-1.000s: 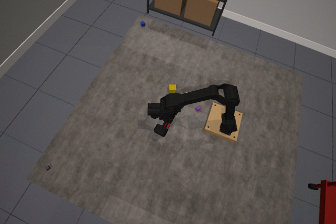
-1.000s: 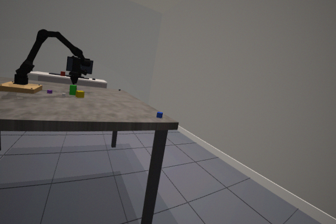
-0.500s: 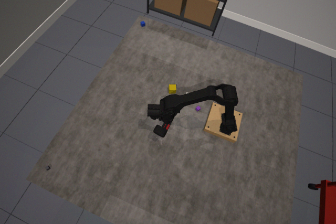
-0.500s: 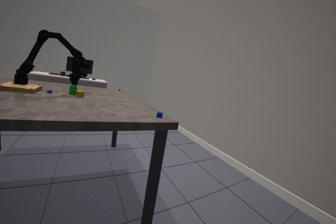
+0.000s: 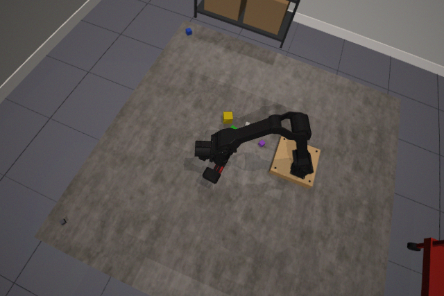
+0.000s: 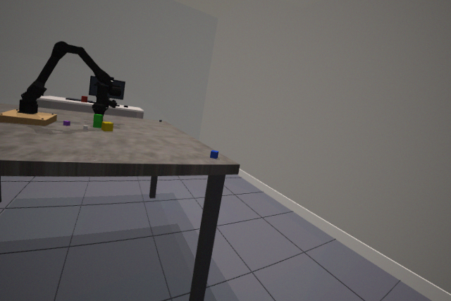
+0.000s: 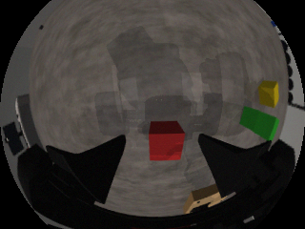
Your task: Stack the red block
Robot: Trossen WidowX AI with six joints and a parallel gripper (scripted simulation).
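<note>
The red block is right at my gripper tip. From my gripper tip the other things lie so: small white cube (4 cm behind, 26 cm to the right, 1 cm below); purple cube (13 cm behind, 19 cm to the right, 1 cm below); yellow block (6 cm ahead, 24 cm to the right).
</note>
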